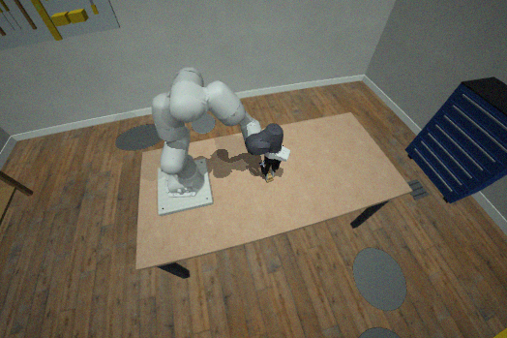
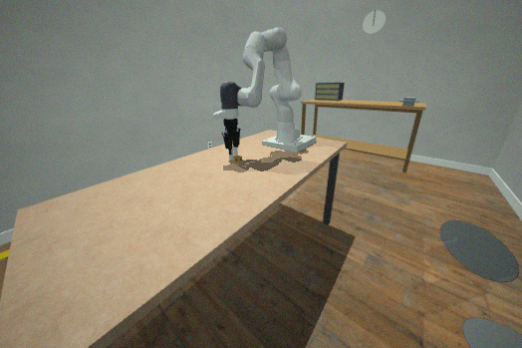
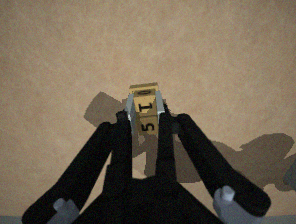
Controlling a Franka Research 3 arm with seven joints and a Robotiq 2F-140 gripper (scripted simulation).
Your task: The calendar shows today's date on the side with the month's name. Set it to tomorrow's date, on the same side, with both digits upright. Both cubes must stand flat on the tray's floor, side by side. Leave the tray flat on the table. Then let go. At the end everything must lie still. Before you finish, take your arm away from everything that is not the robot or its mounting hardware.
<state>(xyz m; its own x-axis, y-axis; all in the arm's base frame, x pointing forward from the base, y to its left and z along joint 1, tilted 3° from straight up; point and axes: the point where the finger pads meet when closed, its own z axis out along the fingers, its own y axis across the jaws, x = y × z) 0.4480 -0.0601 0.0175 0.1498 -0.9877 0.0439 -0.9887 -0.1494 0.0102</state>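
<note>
The wooden digit cube is 3 cm below my hand. The rest, counted from my hand: wooden tray (2 cm to the left, 4 cm below).
</note>
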